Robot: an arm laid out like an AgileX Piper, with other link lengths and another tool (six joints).
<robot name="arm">
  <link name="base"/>
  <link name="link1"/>
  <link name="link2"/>
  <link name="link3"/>
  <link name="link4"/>
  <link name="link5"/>
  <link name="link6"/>
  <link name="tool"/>
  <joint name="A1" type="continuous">
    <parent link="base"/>
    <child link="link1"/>
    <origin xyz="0 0 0.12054" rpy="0 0 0"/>
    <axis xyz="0 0 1"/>
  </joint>
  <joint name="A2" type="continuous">
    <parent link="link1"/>
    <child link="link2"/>
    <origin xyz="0 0 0" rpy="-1.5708 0 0"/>
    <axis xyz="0 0 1"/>
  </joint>
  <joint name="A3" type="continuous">
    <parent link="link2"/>
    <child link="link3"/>
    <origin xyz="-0.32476 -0.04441 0" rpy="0 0 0"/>
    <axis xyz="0 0 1"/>
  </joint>
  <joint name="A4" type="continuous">
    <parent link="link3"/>
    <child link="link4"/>
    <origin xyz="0.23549 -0.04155 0" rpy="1.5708 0 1.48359"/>
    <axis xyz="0 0 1"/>
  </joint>
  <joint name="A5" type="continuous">
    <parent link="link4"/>
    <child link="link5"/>
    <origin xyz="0 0 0" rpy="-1.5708 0 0"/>
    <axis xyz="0 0 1"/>
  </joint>
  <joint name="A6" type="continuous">
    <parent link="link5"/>
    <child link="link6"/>
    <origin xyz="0 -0.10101 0" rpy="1.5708 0 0"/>
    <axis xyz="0 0 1"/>
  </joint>
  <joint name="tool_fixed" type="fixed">
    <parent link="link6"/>
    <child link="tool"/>
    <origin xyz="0.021 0.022 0.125" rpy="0.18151 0 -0.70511"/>
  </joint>
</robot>
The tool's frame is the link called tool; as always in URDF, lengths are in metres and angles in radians. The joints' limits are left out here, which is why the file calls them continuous.
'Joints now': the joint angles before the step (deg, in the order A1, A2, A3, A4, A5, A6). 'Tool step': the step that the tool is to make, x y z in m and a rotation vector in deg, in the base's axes. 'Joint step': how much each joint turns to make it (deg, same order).
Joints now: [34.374 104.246 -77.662 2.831 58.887 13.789]
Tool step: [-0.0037 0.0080 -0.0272 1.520 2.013 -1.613]
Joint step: [-0.001 2.247 3.741 2.789 -5.203 0.106]
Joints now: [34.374 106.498 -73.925 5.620 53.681 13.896]
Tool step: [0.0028 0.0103 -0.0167 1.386 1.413 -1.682]
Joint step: [0.003 2.607 0.480 2.360 -2.746 0.257]
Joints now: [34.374 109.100 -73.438 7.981 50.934 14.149]
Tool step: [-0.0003 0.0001 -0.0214 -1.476 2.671 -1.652]
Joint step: [-0.063 3.230 0.008 0.153 -0.364 1.485]
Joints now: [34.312 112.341 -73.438 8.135 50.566 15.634]
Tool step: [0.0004 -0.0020 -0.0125 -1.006 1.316 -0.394]
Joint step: [-0.224 1.857 -0.002 -0.113 -0.226 0.211]
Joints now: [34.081 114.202 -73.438 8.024 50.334 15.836]
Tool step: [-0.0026 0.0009 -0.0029 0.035 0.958 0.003]
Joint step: [0.002 0.507 0.007 0.698 0.306 -0.379]
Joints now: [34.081 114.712 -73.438 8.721 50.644 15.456]
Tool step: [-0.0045 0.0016 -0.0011 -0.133 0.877 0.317]
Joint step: [0.357 0.220 0.003 0.417 0.600 -0.133]
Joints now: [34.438 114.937 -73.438 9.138 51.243 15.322]
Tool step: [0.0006 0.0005 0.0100 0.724 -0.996 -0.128]
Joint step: [-0.008 -1.505 0.002 0.002 0.256 0.153]
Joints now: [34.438 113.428 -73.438 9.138 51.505 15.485]
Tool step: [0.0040 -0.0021 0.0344 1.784 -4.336 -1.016]
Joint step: [0.002 -5.325 -0.006 -1.449 0.535 1.883]
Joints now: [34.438 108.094 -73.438 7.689 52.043 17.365]
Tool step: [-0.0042 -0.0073 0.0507 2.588 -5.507 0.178]
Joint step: [0.002 -7.958 -0.010 -1.339 1.915 0.630]
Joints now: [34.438 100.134 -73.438 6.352 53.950 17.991]
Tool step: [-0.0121 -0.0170 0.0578 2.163 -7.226 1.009]
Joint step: [0.096 -9.735 -0.007 -2.489 2.568 0.028]
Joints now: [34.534 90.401 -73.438 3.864 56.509 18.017]
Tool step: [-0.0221 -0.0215 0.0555 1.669 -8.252 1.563]
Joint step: [1.144 -10.325 0.010 -3.455 2.600 0.094]
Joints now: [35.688 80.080 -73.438 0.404 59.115 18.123]
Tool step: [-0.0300 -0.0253 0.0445 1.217 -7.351 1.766]
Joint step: [1.720 -9.807 0.127 -3.221 3.041 -0.346]
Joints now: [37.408 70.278 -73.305 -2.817 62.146 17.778]
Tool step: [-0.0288 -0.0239 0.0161 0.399 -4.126 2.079]
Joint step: [0.535 -7.733 2.527 -0.853 1.585 -2.265]
